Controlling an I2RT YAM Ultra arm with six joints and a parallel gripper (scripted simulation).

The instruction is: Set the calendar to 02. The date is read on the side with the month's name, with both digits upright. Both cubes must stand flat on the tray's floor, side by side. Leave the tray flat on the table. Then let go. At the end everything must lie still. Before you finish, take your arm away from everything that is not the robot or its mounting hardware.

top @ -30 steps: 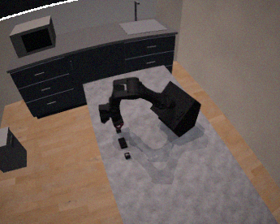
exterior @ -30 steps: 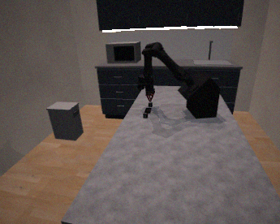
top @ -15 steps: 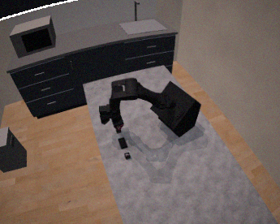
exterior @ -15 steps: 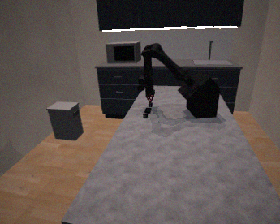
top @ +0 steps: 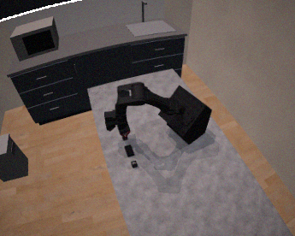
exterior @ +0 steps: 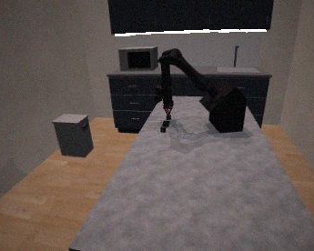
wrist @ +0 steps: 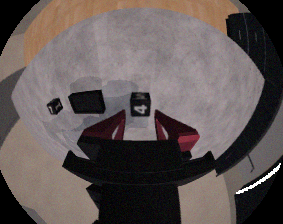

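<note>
Now: hand 30 mm above the dark calendar cube. From my hand the other things lie so: dark tray 10 mm ahead, 110 mm to the left, 40 mm below.
</note>
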